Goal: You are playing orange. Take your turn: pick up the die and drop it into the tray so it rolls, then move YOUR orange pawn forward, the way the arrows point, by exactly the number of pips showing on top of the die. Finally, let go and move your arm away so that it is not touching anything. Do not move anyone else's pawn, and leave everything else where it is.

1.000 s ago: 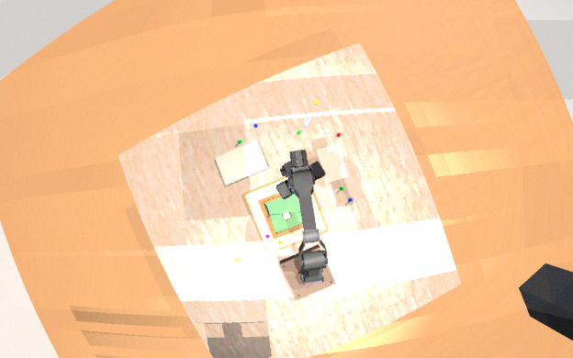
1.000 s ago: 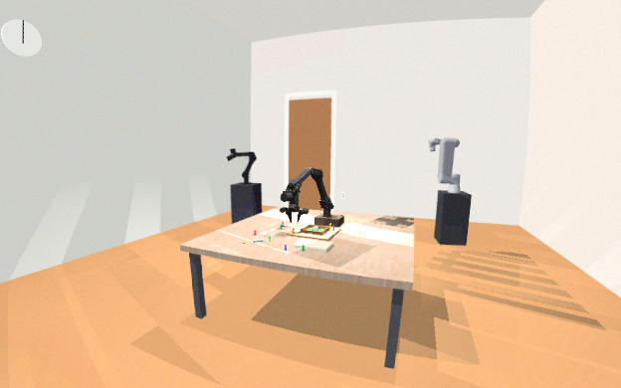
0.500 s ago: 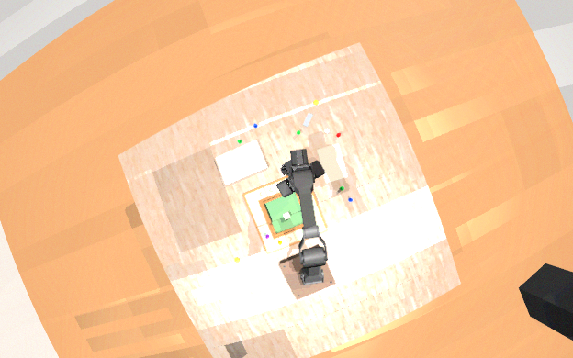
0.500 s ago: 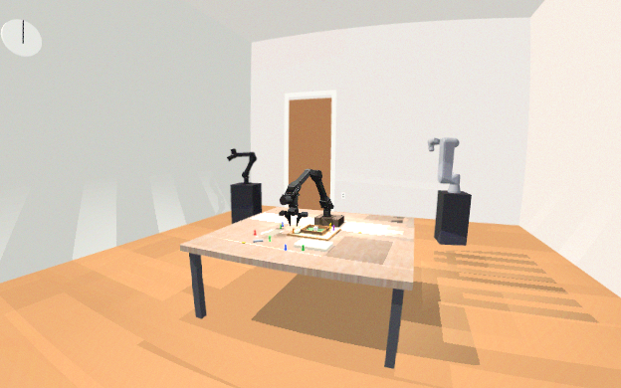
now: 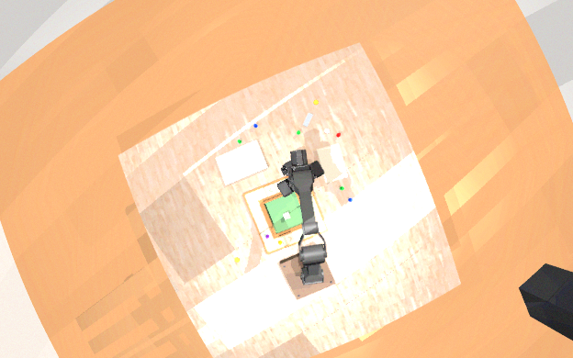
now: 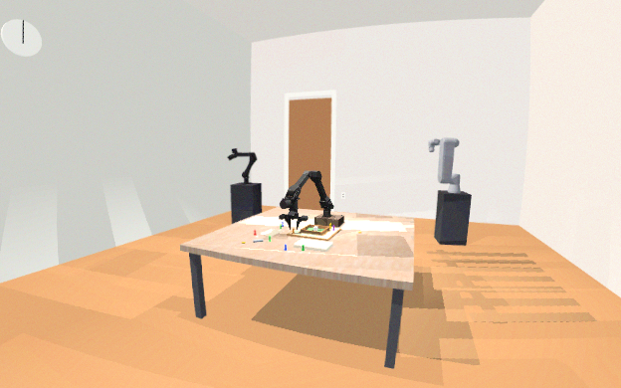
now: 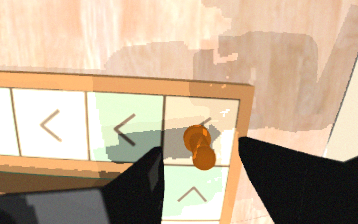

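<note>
My gripper tip is right at the orange pawn. Also, from my gripper tip: green tray (9 cm behind, 13 cm to the left, 3 cm below); then pale card (2 cm behind, 16 cm to the right, 3 cm below); then white die (10 cm behind, 13 cm to the left, 1 cm below).
</note>
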